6 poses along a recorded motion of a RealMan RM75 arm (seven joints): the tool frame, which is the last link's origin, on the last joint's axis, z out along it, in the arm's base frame.
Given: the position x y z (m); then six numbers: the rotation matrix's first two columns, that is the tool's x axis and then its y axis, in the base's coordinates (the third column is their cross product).
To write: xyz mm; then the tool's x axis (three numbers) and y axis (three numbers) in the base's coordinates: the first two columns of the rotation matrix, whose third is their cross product. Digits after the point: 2 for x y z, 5 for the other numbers.
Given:
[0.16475, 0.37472, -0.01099, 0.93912, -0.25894, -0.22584, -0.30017, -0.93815, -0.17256]
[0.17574, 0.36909, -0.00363, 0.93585, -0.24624, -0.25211, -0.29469, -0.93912, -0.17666]
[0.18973, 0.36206, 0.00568, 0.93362, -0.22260, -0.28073, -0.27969, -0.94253, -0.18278]
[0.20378, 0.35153, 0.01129, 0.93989, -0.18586, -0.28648, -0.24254, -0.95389, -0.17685]
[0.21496, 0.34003, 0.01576, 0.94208, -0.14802, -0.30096, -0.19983, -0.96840, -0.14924]
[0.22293, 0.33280, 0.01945, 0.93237, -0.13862, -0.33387, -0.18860, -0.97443, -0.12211]
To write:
[164.75, 374.72, -10.99, 0.93912, -0.25894, -0.22584, -0.30017, -0.93815, -0.17256]
[175.74, 369.09, -3.63, 0.93585, -0.24624, -0.25211, -0.29469, -0.93912, -0.17666]
[189.73, 362.06, 5.68, 0.93362, -0.22260, -0.28073, -0.27969, -0.94253, -0.18278]
[203.78, 351.53, 11.29, 0.93989, -0.18586, -0.28648, -0.24254, -0.95389, -0.17685]
[214.96, 340.03, 15.76, 0.94208, -0.14802, -0.30096, -0.19983, -0.96840, -0.14924]
[222.93, 332.80, 19.45, 0.93237, -0.13862, -0.33387, -0.18860, -0.97443, -0.12211]

